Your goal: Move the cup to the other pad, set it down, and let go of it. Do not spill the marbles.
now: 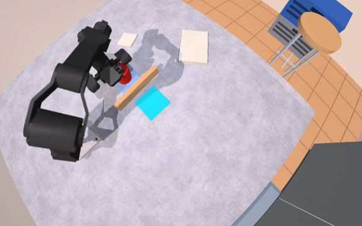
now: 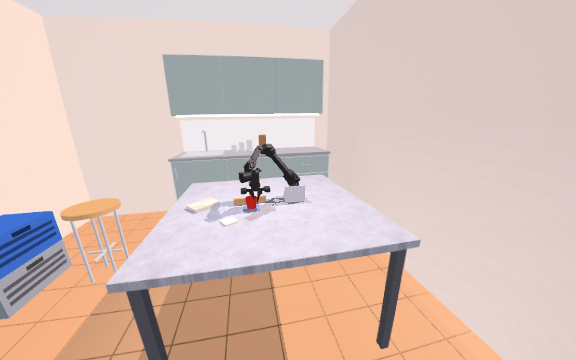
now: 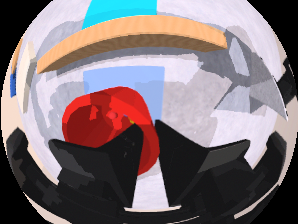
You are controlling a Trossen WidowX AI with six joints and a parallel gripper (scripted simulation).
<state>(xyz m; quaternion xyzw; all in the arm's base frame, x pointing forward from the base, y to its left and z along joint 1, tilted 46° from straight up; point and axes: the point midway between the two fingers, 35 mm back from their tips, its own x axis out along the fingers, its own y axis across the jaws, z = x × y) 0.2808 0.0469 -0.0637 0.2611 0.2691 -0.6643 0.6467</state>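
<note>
The cyan pad lies 5 cm ahead of my gripper tip, 17 cm to the right of it and 4 cm below it. Also, from my gripper tip: orange-brown block (4 cm ahead, 8 cm to the right, 2 cm below); cream tile (16 cm ahead, 17 cm to the left, 3 cm below); red cup (3 cm ahead).
</note>
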